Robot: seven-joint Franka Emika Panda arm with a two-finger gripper.
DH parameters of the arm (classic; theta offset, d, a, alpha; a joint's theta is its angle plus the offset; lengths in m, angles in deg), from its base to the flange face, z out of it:
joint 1: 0 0.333 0 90
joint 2: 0 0 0 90
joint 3: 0 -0.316 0.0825 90
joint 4: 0 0 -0.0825 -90
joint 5: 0 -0.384 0 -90
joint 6: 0 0 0.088 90
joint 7: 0 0.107 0 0
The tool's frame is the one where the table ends.
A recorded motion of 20 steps. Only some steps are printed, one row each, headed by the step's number.
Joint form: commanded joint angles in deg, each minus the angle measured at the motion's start. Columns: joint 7, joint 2, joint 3, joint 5, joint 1, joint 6, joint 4.
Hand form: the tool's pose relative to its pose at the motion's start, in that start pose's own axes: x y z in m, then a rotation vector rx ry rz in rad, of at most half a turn. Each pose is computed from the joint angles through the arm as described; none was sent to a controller.
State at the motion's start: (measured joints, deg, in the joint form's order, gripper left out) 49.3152 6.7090 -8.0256 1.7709 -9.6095 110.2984 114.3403
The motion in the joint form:
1: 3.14 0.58 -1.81 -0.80 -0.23 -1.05 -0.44
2: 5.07 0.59 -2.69 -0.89 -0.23 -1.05 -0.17
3: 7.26 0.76 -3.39 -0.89 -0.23 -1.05 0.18
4: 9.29 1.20 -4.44 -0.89 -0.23 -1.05 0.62
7: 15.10 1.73 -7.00 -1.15 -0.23 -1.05 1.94
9: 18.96 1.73 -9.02 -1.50 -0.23 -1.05 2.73
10: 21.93 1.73 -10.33 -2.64 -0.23 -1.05 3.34
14: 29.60 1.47 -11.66 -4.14 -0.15 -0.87 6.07
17: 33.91 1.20 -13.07 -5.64 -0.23 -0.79 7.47
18: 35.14 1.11 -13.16 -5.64 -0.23 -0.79 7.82
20: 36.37 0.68 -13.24 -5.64 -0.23 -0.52 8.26
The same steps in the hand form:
1: -0.0137 -0.0087 -0.0078 0.0055 -0.0070 0.0326
2: -0.0208 -0.0135 -0.0058 0.0021 -0.0098 0.0514
3: -0.0270 -0.0166 -0.0046 -0.0014 -0.0103 0.0774
4: -0.0365 -0.0209 -0.0052 -0.0034 -0.0075 0.0947
7: -0.0596 -0.0312 0.0007 -0.0166 -0.0120 0.1533
9: -0.0770 -0.0400 0.0070 -0.0282 -0.0192 0.1876
10: -0.0896 -0.0457 0.0119 -0.0315 -0.0374 0.2236
14: -0.1065 -0.0462 0.0359 -0.0721 -0.0739 0.3427
17: -0.1208 -0.0491 0.0491 -0.0950 -0.1009 0.4051
18: -0.1220 -0.0485 0.0526 -0.1034 -0.1024 0.4251
20: -0.1227 -0.0484 0.0593 -0.1137 -0.1064 0.4452

